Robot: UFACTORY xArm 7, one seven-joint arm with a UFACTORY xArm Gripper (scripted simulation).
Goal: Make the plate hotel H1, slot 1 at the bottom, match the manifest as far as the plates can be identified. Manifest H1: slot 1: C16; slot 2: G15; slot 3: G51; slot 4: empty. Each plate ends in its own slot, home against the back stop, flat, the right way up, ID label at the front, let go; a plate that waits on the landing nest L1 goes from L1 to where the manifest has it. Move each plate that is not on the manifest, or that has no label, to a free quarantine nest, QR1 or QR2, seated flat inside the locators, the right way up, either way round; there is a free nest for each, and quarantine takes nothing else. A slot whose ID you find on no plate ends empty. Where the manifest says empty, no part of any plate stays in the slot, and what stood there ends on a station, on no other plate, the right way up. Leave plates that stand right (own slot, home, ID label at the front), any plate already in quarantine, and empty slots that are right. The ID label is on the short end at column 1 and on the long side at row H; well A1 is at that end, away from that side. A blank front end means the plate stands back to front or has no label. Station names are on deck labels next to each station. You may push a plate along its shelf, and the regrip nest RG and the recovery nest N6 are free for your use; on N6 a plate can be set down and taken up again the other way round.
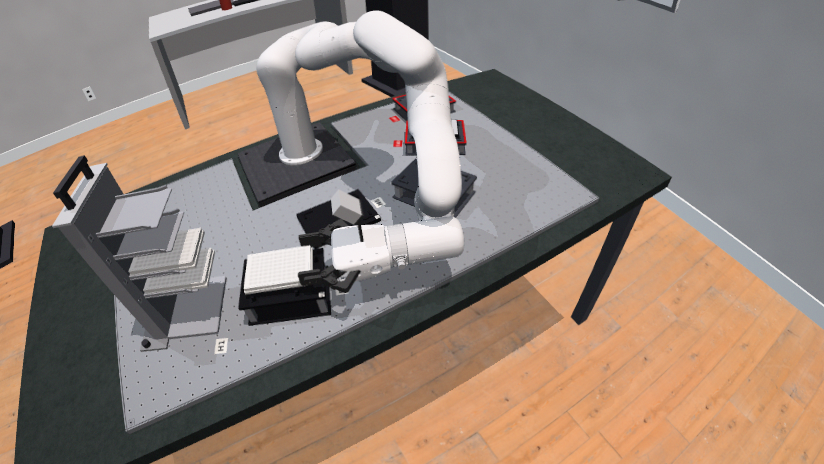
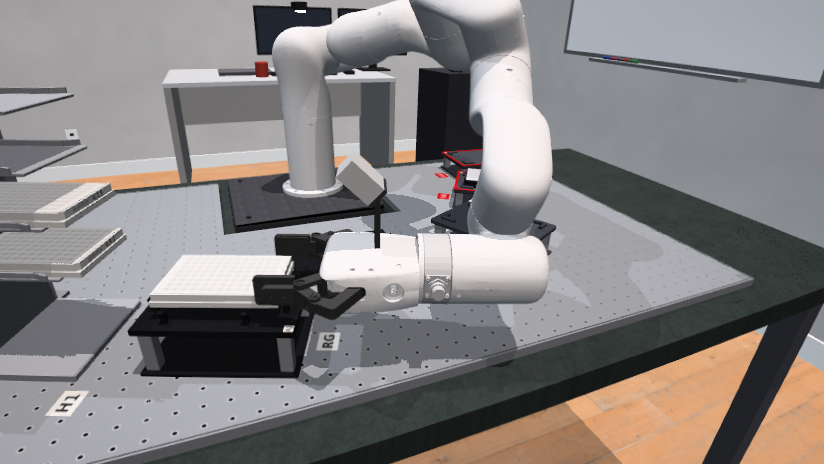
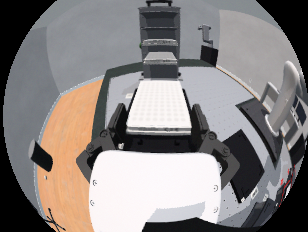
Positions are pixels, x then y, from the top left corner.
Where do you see a black regrip nest RG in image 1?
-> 307, 293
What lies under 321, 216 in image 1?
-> A flat black nest N6.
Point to a hotel shelf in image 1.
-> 147, 209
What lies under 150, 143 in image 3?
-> A black regrip nest RG.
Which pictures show the white well plate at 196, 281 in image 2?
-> Image 1, image 2 and image 3: all of them.
